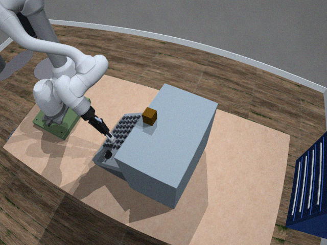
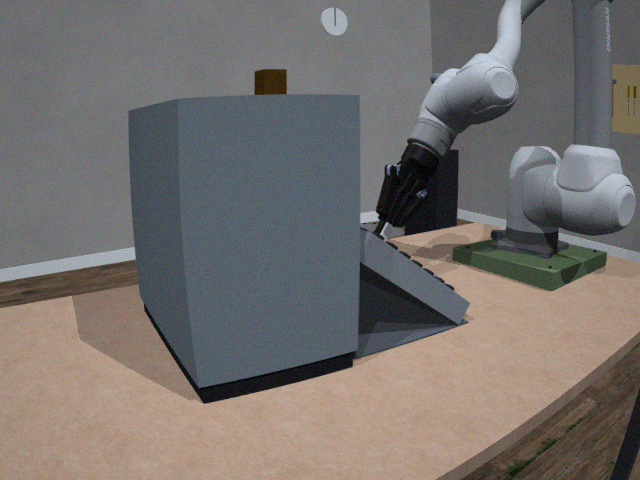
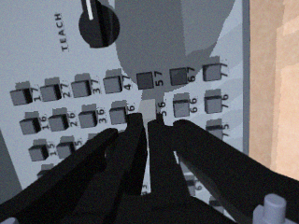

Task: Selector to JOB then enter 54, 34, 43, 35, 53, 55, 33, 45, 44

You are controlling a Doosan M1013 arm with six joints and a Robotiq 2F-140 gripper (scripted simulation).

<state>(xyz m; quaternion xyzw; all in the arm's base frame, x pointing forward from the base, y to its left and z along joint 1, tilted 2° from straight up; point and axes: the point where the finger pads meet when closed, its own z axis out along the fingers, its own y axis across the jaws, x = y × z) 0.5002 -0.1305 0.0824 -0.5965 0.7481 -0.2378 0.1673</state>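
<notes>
My hand is 7 cm short of the key, 9 cm to the right of it and 1 cm above it. From my hand the other things lie so: black selector knob: 2 cm ahead, 11 cm to the right.
</notes>
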